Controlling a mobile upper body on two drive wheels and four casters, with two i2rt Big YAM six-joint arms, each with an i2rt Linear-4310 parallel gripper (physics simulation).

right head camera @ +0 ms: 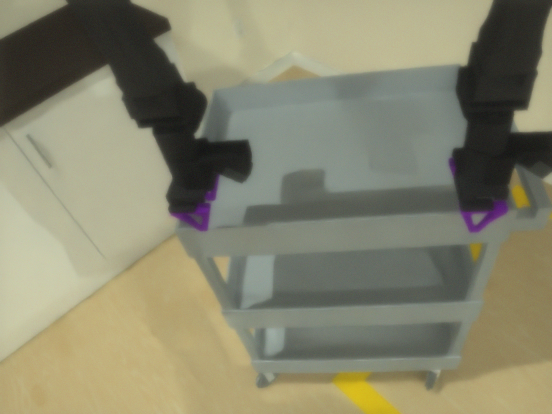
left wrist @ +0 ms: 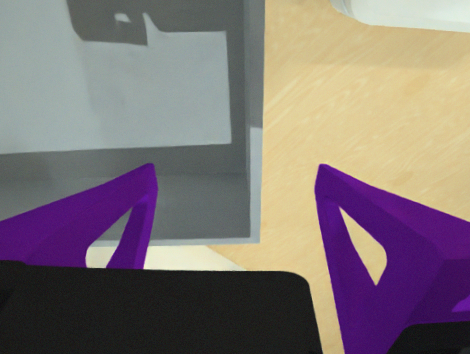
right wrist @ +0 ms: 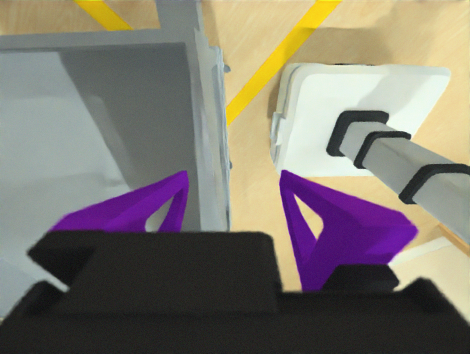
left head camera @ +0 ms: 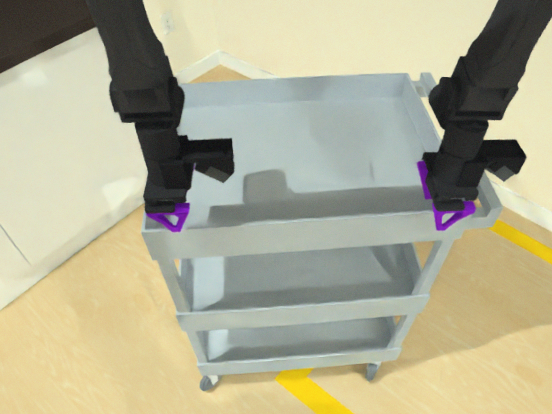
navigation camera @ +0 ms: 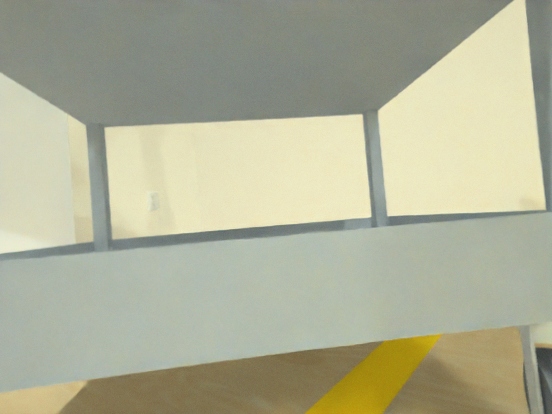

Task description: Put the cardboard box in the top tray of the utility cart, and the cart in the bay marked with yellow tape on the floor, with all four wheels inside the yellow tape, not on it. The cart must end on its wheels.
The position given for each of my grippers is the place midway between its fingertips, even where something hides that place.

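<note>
My left gripper (left head camera: 178, 215), also in right head camera (right head camera: 207, 214), left wrist view (left wrist: 236, 176). My right gripper (right head camera: 469, 214), also in left head camera (left head camera: 434, 213), right wrist view (right wrist: 234, 177). White cabinet (right head camera: 90, 186), also in left head camera (left head camera: 79, 170), left wrist view (left wrist: 198, 257), navigation camera (navigation camera: 44, 217).
</note>
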